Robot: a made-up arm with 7 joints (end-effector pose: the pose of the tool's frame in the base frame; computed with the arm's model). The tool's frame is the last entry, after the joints. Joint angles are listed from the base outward.
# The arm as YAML. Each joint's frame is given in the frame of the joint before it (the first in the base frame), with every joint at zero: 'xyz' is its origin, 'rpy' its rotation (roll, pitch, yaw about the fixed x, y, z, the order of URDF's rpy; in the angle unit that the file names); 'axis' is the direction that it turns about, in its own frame. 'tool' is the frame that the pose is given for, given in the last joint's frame.
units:
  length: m
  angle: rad
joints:
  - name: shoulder
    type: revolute
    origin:
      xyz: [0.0, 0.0, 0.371]
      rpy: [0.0, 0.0, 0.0]
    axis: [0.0, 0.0, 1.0]
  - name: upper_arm
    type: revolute
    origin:
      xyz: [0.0, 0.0, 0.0]
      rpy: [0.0, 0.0, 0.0]
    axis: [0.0, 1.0, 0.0]
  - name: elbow
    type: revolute
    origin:
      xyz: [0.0, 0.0, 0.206]
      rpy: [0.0, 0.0, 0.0]
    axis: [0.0, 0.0, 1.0]
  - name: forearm
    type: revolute
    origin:
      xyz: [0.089, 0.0, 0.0]
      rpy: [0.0, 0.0, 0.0]
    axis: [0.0, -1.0, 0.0]
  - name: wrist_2
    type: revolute
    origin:
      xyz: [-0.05, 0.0, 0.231]
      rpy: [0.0, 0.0, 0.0]
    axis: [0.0, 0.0, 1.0]
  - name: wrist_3
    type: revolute
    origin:
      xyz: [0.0, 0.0, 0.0]
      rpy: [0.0, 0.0, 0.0]
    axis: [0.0, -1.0, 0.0]
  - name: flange
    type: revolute
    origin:
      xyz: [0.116, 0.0, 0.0]
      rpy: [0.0, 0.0, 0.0]
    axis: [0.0, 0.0, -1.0]
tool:
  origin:
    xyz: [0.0, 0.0, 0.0]
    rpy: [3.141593, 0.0, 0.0]
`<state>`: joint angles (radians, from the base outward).
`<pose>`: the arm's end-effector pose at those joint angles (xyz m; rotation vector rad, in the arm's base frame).
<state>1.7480 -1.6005 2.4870 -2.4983 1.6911 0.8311 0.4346</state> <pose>-0.1387 -0.0037 0.0652 1.2383 1.2951 0.4299</pose>
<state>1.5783 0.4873 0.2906 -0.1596 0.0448 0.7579 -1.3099</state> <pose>-0.0558 0.3819 0.7426 0.0454 -2.9473 -0.1238</pose>
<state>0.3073 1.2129 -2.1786 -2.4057 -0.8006 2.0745 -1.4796</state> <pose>0.0569 -0.3318 0.5491 -2.0016 0.3081 2.3455</pose>
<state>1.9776 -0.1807 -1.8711 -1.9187 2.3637 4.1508 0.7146</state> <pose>0.2304 -0.0460 0.5157 0.3529 2.6935 -0.5619</pose>
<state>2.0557 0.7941 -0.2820 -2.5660 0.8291 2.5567 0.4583</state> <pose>0.0366 0.2843 0.1628 2.4761 0.5841 -0.3134</pose>
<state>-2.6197 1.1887 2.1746 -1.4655 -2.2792 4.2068 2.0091</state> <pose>-0.0596 -0.2118 0.6045 -1.2178 -0.2453 -2.4172</pose>
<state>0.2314 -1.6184 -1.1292 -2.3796 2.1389 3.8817 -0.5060</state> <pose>-0.0483 -0.2264 0.3854 0.0638 1.9651 -0.3456</pose>
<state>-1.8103 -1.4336 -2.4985 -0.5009 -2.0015 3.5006 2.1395</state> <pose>-0.0886 0.4157 0.3412 -1.4800 -0.9186 -0.2027</pose>
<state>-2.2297 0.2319 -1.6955 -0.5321 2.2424 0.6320 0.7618</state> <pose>-0.2285 -0.0408 0.8637 -0.6123 2.6662 -1.3117</pose>
